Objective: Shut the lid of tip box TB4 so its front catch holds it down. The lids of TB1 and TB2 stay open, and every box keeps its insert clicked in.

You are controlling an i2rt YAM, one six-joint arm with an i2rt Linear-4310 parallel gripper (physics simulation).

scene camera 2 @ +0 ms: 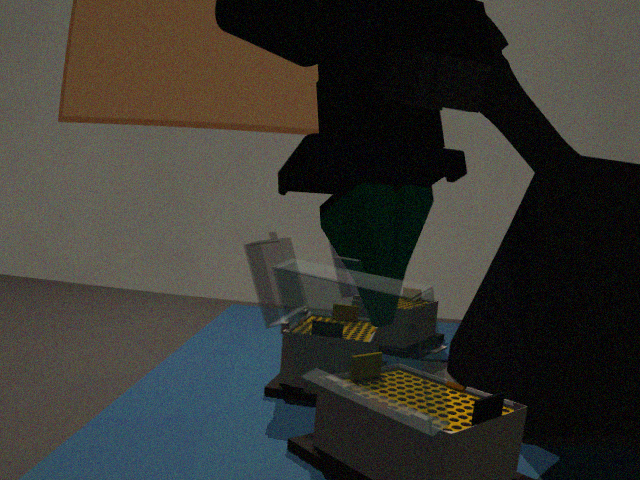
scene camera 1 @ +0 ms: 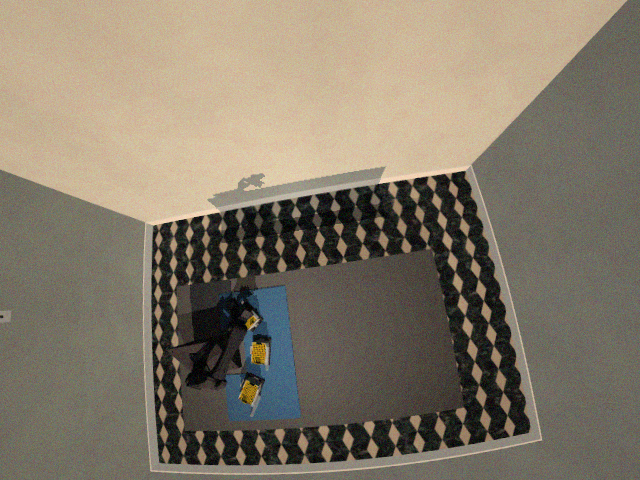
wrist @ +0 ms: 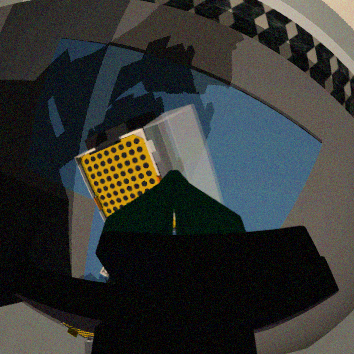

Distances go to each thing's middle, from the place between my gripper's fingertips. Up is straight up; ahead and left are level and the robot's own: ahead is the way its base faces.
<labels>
The yellow insert [wrist: 118, 172] is 6 cm to the right of my hand, 5 cm below it and 3 cm behind it.
</labels>
